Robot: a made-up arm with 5 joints.
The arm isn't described. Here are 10 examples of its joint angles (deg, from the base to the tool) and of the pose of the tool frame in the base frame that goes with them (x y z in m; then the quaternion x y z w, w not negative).
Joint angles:
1: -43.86 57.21 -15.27 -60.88 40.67
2: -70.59 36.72 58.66 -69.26 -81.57
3: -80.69 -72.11 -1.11 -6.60 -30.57
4: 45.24 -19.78 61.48 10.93 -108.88
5: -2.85 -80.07 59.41 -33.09 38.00
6: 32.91 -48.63 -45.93 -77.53 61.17
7: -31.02 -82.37 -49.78 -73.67 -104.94
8: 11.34 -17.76 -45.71 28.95 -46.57
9: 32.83 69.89 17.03 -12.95 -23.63
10: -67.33 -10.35 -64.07 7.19 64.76
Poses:
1: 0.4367 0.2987 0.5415 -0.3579 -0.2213 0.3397 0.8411
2: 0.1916 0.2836 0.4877 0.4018 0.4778 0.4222 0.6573
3: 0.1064 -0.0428 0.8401 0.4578 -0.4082 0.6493 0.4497
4: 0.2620 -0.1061 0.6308 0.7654 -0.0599 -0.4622 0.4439
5: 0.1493 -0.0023 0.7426 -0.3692 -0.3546 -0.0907 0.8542
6: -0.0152 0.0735 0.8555 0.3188 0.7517 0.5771 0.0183
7: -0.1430 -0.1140 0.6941 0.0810 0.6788 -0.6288 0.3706
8: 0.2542 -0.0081 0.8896 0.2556 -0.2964 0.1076 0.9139
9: 0.3541 -0.1455 0.3689 0.3365 0.5435 -0.2190 0.7372
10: 0.1749 0.1090 0.9309 -0.2282 -0.5936 0.1620 0.7546
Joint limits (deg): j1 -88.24..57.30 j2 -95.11..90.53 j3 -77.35..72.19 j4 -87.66..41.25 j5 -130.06..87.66
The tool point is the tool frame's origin. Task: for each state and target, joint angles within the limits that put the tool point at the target. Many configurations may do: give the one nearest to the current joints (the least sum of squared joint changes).
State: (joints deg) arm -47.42 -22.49 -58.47 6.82 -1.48
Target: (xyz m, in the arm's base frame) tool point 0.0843 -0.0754 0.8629
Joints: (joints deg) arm -65.21 -56.59 -47.34 31.42 -2.29
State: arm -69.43 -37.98 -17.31 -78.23 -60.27
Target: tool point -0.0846 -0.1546 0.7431
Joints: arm -43.02 -80.42 -35.70 -85.58 -63.45
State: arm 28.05 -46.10 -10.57 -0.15 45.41
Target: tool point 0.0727 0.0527 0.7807
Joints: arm 57.30 -84.05 17.47 17.11 0.65
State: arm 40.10 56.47 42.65 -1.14 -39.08
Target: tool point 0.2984 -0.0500 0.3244
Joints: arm 20.17 85.35 27.99 -9.36 -41.33
